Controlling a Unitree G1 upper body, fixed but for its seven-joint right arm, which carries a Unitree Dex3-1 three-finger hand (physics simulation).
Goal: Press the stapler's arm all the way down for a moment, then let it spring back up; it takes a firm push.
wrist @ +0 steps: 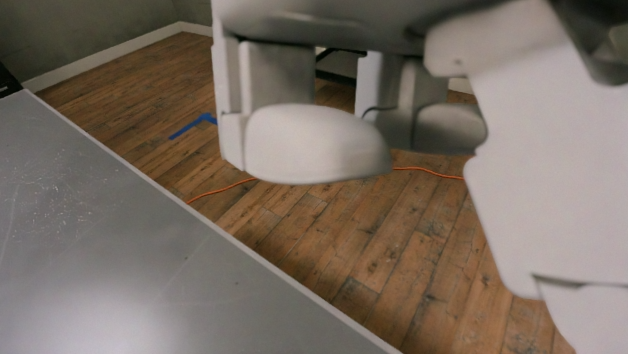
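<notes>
The stapler does not show in the wrist view. My gripper (pixel 388 136) fills the top and right of the view, with its pale fingers curled inward and shut, and no object shows between them. One rounded fingertip is large near the middle, and another finger shows behind it to the right. The hand is beside the grey table (pixel 105 200), past its long edge and over the wooden floor as seen here. The gripper's position relative to the stapler cannot be told.
The table's pale edge runs diagonally from upper left to bottom centre. An orange cable (pixel 222 189) and blue tape (pixel 187 127) lie on the wooden floor (pixel 370 240). A grey wall (pixel 90 35) with a white baseboard stands at the back, and a dark object touches the left border.
</notes>
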